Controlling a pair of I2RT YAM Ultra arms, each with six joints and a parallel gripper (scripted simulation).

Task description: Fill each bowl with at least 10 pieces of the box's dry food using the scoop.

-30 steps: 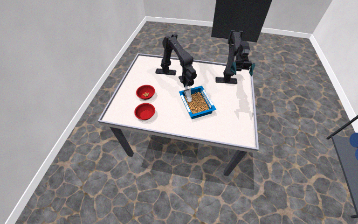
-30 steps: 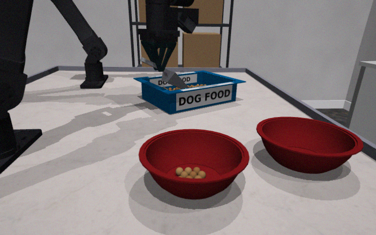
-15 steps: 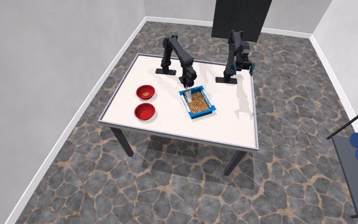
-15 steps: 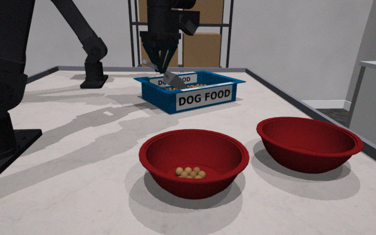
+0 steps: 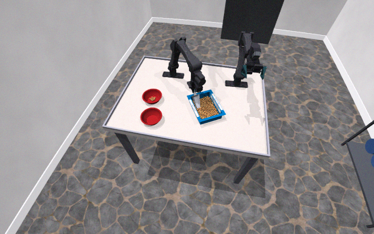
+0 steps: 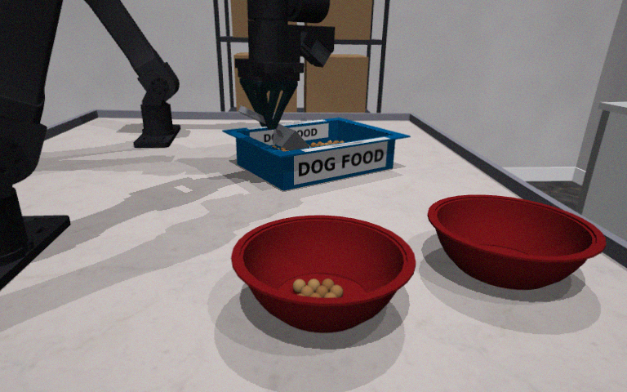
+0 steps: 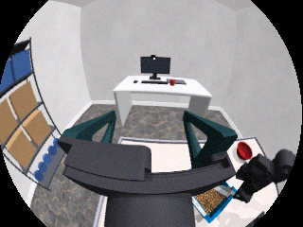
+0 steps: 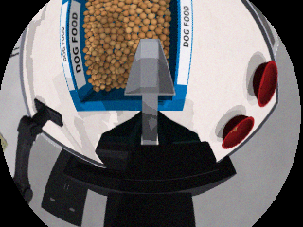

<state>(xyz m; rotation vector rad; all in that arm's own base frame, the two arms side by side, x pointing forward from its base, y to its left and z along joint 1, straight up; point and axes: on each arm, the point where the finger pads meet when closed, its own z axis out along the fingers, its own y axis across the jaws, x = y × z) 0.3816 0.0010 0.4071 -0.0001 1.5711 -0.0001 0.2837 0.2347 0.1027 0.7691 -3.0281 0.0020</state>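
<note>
Now: right hand 8 cm short of the blue dog food box, 11 cm to the right of it and 6 cm above it. The rest, counted from my right hand: grey scoop: 3 cm ahead, 2 cm to the left, 3 cm below.
</note>
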